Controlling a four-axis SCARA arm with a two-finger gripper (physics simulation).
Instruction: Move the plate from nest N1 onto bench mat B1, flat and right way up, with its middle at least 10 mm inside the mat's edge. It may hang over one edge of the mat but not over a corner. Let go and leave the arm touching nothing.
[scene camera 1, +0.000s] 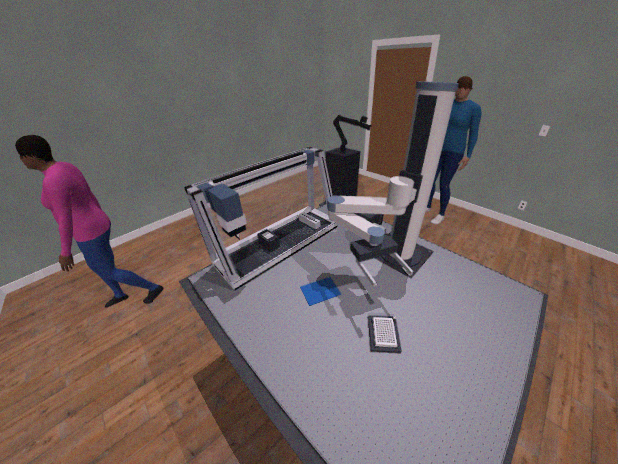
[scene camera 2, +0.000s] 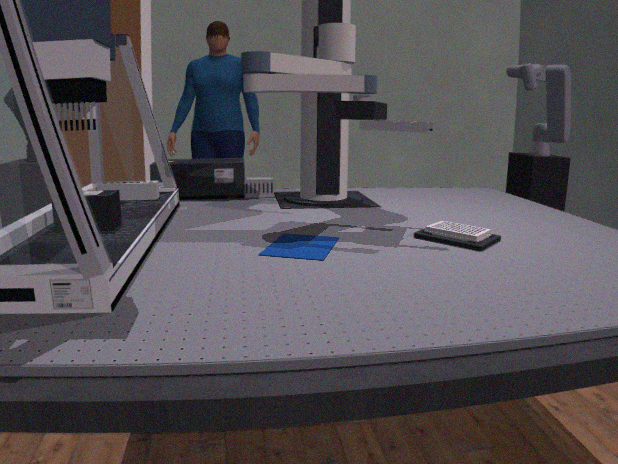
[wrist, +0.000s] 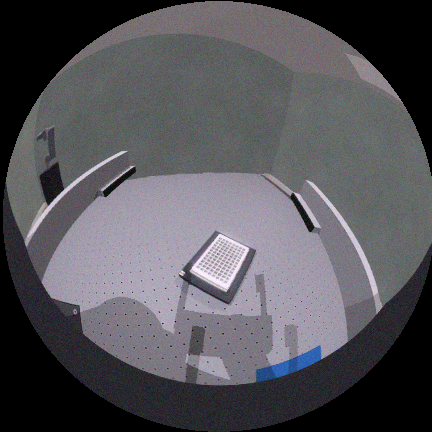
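Labels:
Gripper (wrist: 212, 167) at 12 cm from the lens; a white gridded plate (wrist: 219, 263) at 32 cm from the lens.

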